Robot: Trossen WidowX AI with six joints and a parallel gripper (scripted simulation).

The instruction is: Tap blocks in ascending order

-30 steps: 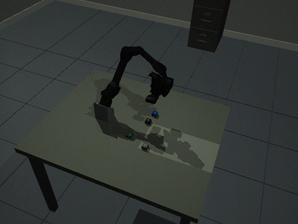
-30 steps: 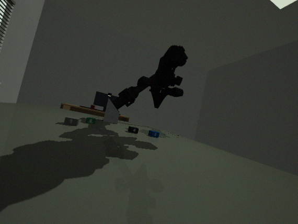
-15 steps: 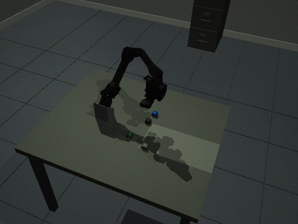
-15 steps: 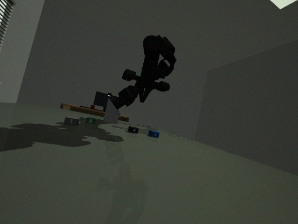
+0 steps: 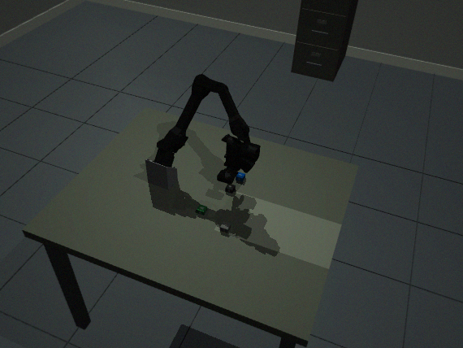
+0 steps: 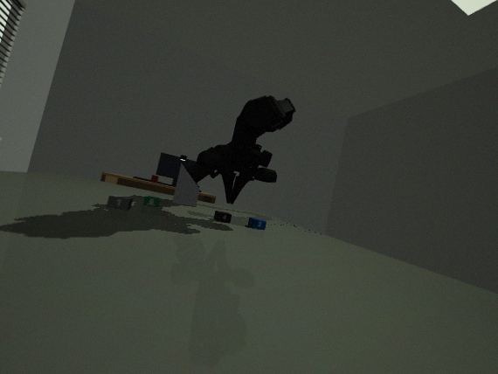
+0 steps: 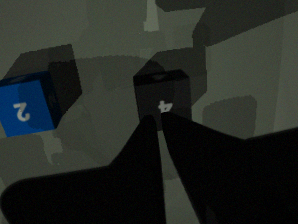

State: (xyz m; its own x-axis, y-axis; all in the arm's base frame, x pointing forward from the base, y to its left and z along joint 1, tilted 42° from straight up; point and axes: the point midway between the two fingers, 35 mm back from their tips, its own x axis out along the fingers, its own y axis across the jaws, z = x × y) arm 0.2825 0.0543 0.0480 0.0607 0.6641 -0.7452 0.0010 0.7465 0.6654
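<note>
Right now the black block marked 4 is 30 mm below my gripper tip and 10 mm to the right of it. Round my gripper tip: green block: 170 mm to the right, 60 mm behind, 30 mm below; then blue block marked 2: 70 mm to the left, 30 mm below, 10 mm ahead; then grey block marked 1: 210 mm to the right, 60 mm ahead, 30 mm below.
</note>
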